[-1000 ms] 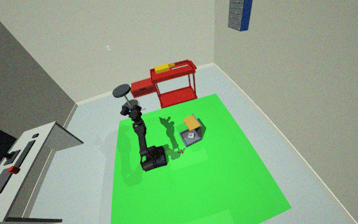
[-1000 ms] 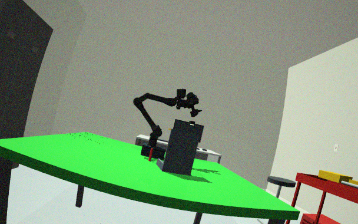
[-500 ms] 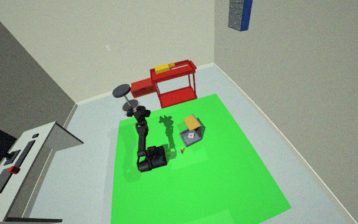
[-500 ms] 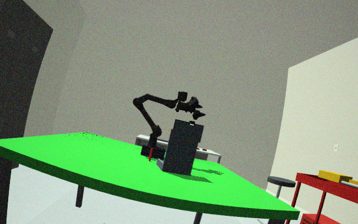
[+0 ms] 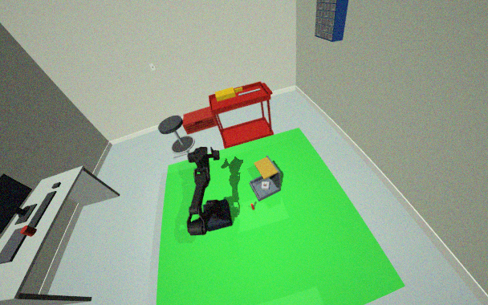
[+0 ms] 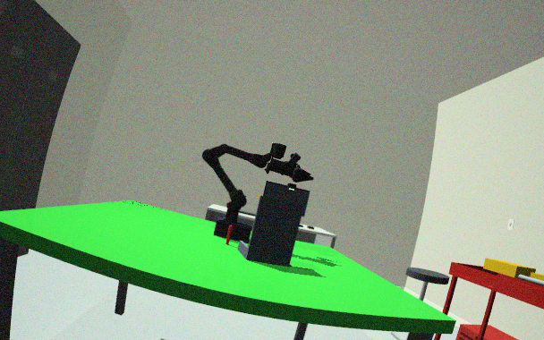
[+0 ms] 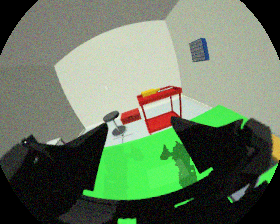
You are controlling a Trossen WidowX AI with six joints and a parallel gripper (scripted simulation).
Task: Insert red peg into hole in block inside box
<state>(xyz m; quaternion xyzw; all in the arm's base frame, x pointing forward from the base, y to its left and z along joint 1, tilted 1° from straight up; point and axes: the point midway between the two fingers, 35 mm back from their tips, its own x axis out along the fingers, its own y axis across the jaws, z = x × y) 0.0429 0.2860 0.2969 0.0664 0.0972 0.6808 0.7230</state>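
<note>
Right now my gripper tip is 180 mm short of the red peg, 330 mm to the left of it and 330 mm above it. The rest, counted from my gripper tip: orange roof: 330 mm ahead, 200 mm to the right, 140 mm below; box floor: 300 mm ahead, 200 mm to the right, 360 mm below; back wall: 380 mm ahead, 190 mm to the right, 250 mm below.
</note>
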